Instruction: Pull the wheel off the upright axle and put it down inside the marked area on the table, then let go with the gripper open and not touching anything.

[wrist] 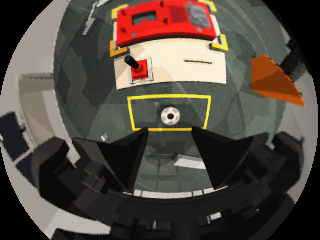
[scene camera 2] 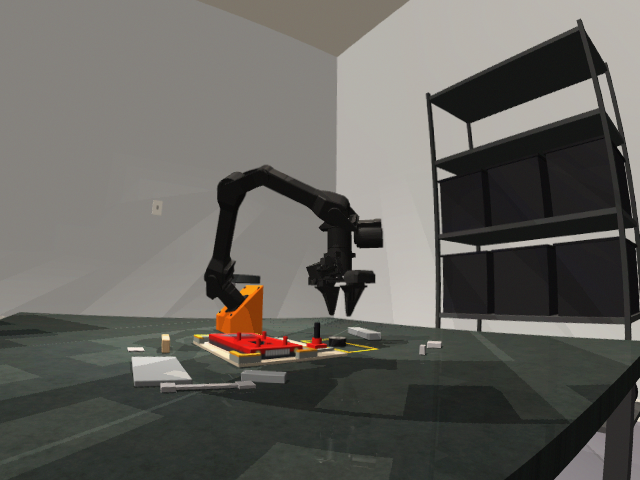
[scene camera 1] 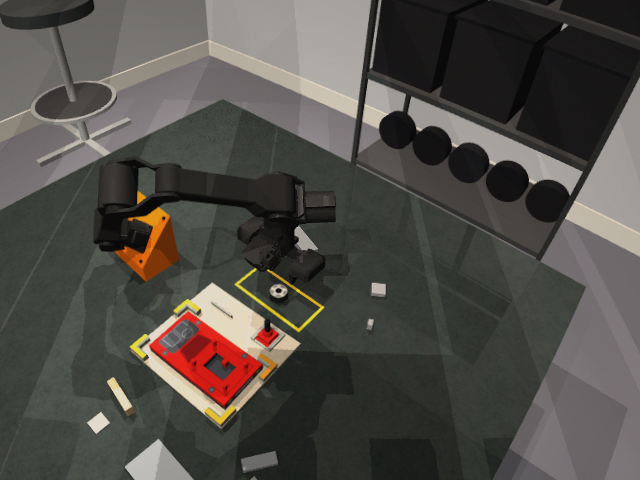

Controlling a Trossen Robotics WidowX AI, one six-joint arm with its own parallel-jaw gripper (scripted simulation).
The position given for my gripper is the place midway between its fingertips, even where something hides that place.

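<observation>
My gripper [scene camera 1: 280, 275] is open, and it holds nothing. I can see my gripper [wrist: 170, 129] in the wrist view as well, and scene camera 2 shows the gripper [scene camera 2: 339, 315] too. There is also a red fixture plate [scene camera 2: 269, 348].
</observation>
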